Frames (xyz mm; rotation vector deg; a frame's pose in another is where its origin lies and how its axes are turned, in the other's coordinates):
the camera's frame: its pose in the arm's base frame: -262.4 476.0 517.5 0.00 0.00 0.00
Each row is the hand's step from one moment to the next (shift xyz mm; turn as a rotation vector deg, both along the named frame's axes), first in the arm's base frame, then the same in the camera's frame.
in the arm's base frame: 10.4 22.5 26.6 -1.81 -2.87 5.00
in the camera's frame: 10.4 22.5 26.6 -1.81 -2.87 5.00
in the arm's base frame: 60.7 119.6 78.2 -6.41 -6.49 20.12
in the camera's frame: 60.7 119.6 78.2 -6.41 -6.49 20.12
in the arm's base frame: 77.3 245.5 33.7 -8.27 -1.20 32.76
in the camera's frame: 77.3 245.5 33.7 -8.27 -1.20 32.76
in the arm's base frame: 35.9 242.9 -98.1 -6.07 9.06 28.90
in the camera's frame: 35.9 242.9 -98.1 -6.07 9.06 28.90
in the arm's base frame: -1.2 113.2 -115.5 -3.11 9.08 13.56
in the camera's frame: -1.2 113.2 -115.5 -3.11 9.08 13.56
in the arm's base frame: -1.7 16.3 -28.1 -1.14 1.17 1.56
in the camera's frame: -1.7 16.3 -28.1 -1.14 1.17 1.56
